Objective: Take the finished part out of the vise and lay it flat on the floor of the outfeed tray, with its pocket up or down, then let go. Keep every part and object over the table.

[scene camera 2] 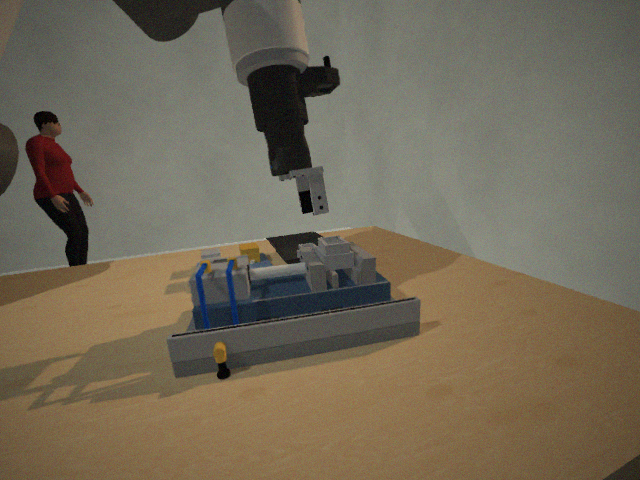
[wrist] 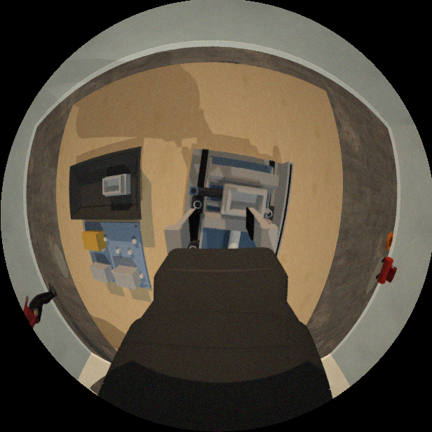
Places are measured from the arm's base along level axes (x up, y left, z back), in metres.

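Pixels of known places: gripper, between the fingertips: (scene camera 2: 314,213).
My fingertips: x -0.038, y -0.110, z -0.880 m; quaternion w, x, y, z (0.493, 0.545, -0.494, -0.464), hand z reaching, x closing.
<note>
For each thing: its top centre in the pictures, then the offset to it from my fingertips.
- finished part, centre of its top: (scene camera 2: 332,240) dx -0.037, dy -0.035, dz -0.013 m
- vise, centre of its top: (scene camera 2: 289,256) dx -0.053, dy -0.030, dz +0.051 m
- yellow block, centre of its top: (scene camera 2: 248,246) dx -0.108, dy +0.308, dz +0.077 m
- long grey rail, centre of its top: (scene camera 2: 302,316) dx -0.102, dy -0.118, dz +0.063 m
The finished part (scene camera 2: 336,246) (wrist: 245,200), a light grey block with a rectangular pocket facing up, sits in the vise (scene camera 2: 290,303) (wrist: 256,177) at the jaws, away from the blue clamp handles. My gripper (scene camera 2: 312,212) (wrist: 221,217) is open and empty, pointing down above the vise. It is well above the part in the scene view; in the wrist view its fingertips appear slightly to the near-left of the part's middle. The dark outfeed tray (scene camera 2: 286,241) (wrist: 90,211) lies left of the vise in the wrist view. Another light grey pocketed block (wrist: 116,185) lies in it.
A blue plate (wrist: 122,245) with pins, a yellow block (wrist: 93,240) (scene camera 2: 249,252) and two grey blocks stands beside the tray. Blue handles (scene camera 2: 232,291) rise at the vise's other end. A long grey rail (scene camera 2: 310,328) (wrist: 286,210) runs along the vise's side. A person (scene camera 2: 51,170) stands beyond the table.
</note>
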